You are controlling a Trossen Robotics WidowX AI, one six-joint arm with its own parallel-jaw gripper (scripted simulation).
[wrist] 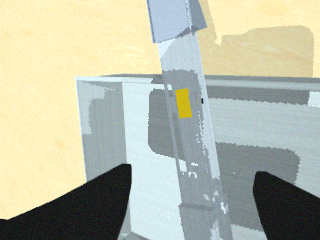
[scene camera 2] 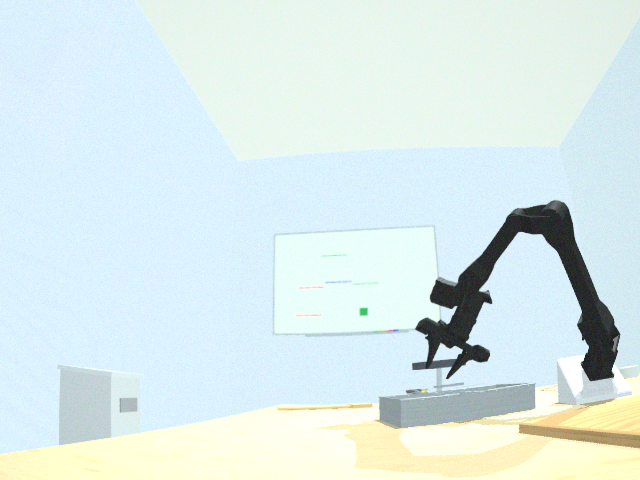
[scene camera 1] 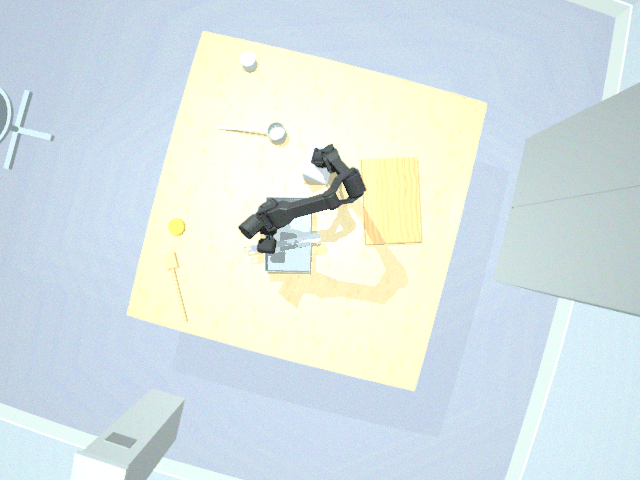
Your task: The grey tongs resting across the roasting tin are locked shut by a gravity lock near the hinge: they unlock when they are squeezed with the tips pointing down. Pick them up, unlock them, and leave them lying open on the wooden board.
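Roasting tin: [scene camera 1: 292,258] and [wrist: 167,184] are the same spot on it.
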